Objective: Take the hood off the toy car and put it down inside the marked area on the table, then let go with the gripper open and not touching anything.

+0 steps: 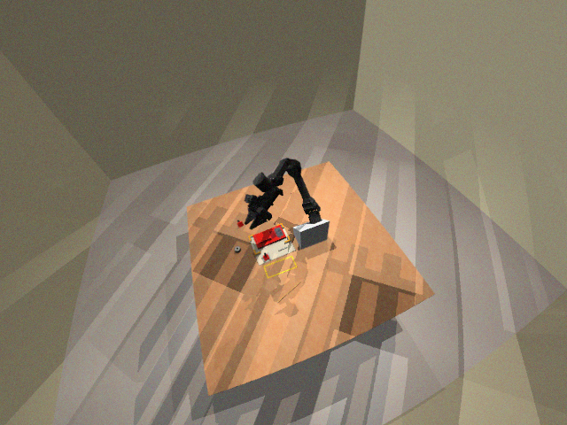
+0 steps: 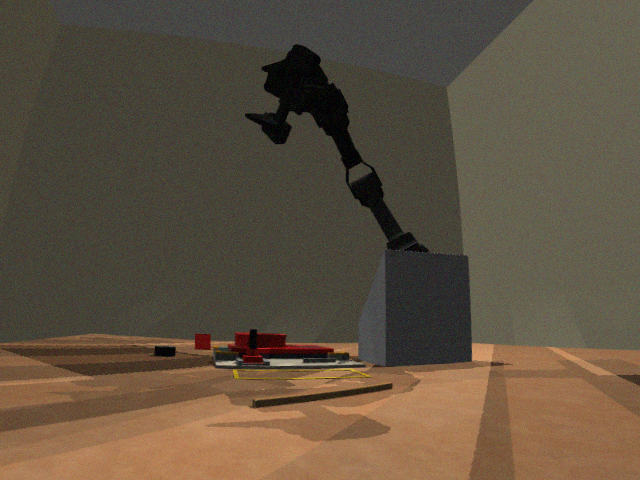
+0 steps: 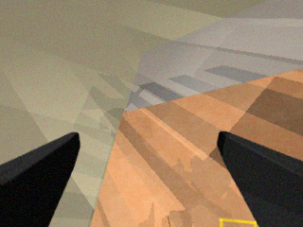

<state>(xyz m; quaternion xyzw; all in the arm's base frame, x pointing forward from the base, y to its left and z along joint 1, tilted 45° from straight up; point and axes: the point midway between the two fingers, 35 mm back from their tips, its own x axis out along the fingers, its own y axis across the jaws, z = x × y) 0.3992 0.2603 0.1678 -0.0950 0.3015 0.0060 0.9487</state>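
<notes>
Right now my gripper tip is 7 cm past the hood, 20 cm to the left of it and 42 cm above it. Also, from my gripper tip: thin wooden stick 7 cm behind, 19 cm to the left, 46 cm below; then dark wheel 11 cm ahead, 21 cm to the right, 45 cm below.
</notes>
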